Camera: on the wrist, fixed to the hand. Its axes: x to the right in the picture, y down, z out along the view.
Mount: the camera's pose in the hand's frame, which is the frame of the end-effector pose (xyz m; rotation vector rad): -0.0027 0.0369 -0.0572 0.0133 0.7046 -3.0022
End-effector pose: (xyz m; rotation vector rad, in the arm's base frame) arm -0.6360 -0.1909 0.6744 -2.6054 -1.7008 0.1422
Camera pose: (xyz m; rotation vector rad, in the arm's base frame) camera -0.5982 -0.2067 0.7288 1.4092 -2.3442 -0.5686
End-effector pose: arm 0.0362 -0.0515 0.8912 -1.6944 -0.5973 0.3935
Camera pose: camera 0.0725 -0.1037 0.8669 0.5293 -1.5867 -2.0503
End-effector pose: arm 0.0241 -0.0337 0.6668 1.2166 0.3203 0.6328
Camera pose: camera -0.0198 0.0161 0.6822 -0.5130 1.9516 -1.6344
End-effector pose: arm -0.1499 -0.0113 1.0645 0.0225 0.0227 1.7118
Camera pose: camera -0.1876 -0.0193 1.0084 -0.3912 0.3558 -1.3406
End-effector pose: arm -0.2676 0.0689 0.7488 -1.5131 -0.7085 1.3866
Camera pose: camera -0.2192 0.0376 0.7125 0.3114 -1.1426 -1.3206
